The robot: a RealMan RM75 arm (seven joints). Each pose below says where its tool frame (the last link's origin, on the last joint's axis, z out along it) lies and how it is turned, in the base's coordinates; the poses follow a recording.
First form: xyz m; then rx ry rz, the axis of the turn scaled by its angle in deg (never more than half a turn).
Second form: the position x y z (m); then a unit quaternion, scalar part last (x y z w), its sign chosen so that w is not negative. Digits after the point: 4 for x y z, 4 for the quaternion.
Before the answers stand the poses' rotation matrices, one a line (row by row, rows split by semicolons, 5 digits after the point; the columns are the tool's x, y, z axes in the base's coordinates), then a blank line. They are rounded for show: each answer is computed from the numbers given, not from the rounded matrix.
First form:
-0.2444 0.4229 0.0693 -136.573 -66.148 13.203
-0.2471 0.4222 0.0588 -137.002 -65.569 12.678
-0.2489 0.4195 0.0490 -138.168 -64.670 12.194
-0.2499 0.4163 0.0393 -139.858 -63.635 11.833
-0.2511 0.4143 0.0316 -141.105 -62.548 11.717
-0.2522 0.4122 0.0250 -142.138 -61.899 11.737
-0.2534 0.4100 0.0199 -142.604 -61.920 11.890
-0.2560 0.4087 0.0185 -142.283 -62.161 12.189
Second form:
0.63024 0.69391 -0.34825; 0.77444 -0.52998 0.34550; 0.05518 -0.48745 -0.87141
0.63783 0.69093 -0.34027; 0.76797 -0.53719 0.34878; 0.05819 -0.48378 -0.87325
0.65027 0.68542 -0.32763; 0.75767 -0.55360 0.34563; 0.05552 -0.47299 -0.87932
0.66491 0.67833 -0.31268; 0.74539 -0.57574 0.33605; 0.04793 -0.45650 -0.88843
0.67807 0.66939 -0.30354; 0.73387 -0.59375 0.33001; 0.04067 -0.44653 -0.89384
0.68640 0.66378 -0.29706; 0.72645 -0.60707 0.32209; 0.03346 -0.43688 -0.89890
0.68718 0.66370 -0.29544; 0.72592 -0.61129 0.31522; 0.02861 -0.43108 -0.90186
0.68376 0.66490 -0.30063; 0.72919 -0.60721 0.31555; 0.02726 -0.43498 -0.90003

-0.2444 0.4229 0.0693 -0.8706 -0.4217 0.0842 0.2392
-0.2471 0.4222 0.0588 -0.8730 -0.4178 0.0808 0.2384
-0.2489 0.4195 0.0490 -0.8780 -0.4109 0.0775 0.2331
-0.2499 0.4163 0.0393 -0.8845 -0.4024 0.0748 0.2240
-0.2511 0.4143 0.0316 -0.8896 -0.3943 0.0739 0.2182
-0.2522 0.4122 0.0250 -0.8934 -0.3890 0.0738 0.2124
-0.2534 0.4100 0.0199 -0.8945 -0.3884 0.0746 0.2086
-0.2560 0.4087 0.0185 -0.8932 -0.3902 0.0765 0.2101

